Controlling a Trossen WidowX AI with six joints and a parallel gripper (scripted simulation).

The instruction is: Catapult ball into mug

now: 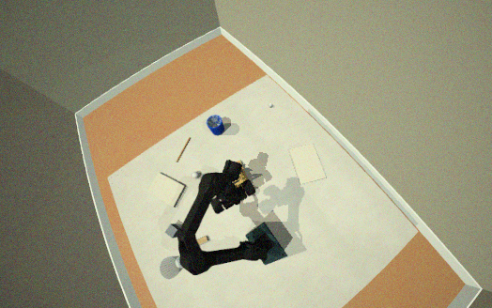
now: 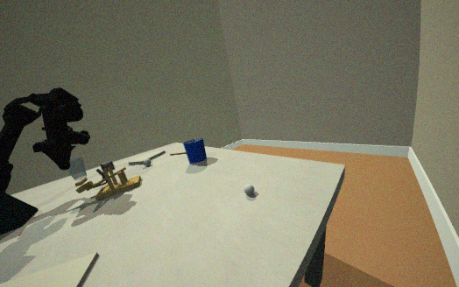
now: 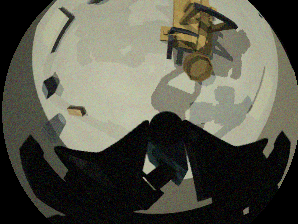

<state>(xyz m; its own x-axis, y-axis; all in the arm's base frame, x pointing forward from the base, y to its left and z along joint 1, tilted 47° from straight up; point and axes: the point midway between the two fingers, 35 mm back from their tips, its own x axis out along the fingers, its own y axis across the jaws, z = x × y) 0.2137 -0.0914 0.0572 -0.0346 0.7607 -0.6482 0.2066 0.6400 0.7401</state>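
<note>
Right now my gripper tip is 100 mm short of the wooden catapult, 60 mm to the left of it and 80 mm above it. Round my gripper tip: grey cube (120 mm ahead, 360 mm to the left, 110 mm below); then black ball (10 mm above); then wooden block (10 mm behind, 280 mm to the left, 120 mm below).
</note>
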